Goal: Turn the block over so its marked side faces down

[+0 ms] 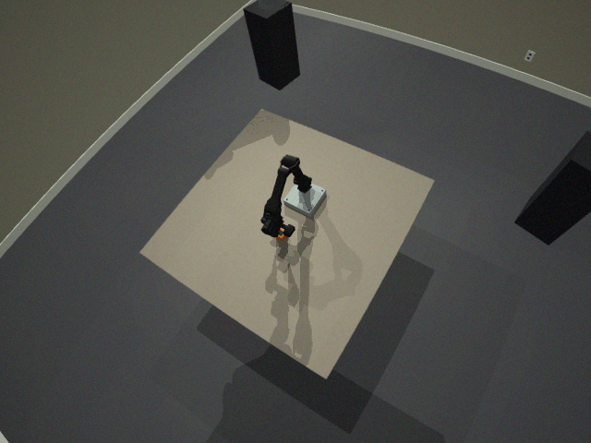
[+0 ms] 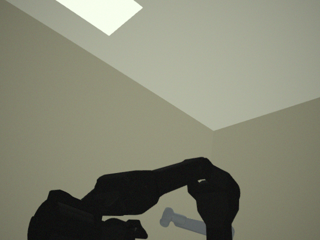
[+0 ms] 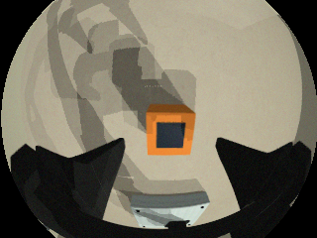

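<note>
Now: gripper tip 30 mm above the block.
</note>
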